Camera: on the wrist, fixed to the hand. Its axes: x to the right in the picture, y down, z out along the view.
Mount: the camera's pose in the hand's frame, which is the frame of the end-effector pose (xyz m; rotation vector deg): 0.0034 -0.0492 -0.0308 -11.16 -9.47 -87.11
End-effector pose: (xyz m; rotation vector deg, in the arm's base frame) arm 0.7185 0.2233 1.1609 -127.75 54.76 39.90
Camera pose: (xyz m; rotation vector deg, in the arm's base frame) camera 0.7652 0.2275 1.1953 -127.35 -54.18 11.02
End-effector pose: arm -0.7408 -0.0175 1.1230 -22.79 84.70 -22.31
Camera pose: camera -0.7718 -0.0628 1.1423 -94.85 45.51 -77.23
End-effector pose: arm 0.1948 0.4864 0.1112 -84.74 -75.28 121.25
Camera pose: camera 0.2055 0.5326 0.1448 -1.49 -102.76 60.01
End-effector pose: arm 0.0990 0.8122 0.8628 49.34 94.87 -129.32
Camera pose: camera 0.0822 0.8582 0.8941 35.53 -96.98 86.95
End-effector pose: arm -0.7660 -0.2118 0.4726 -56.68 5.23 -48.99
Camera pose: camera -0.8061 -0.2483 0.4935 -71.24 -48.13 -123.00
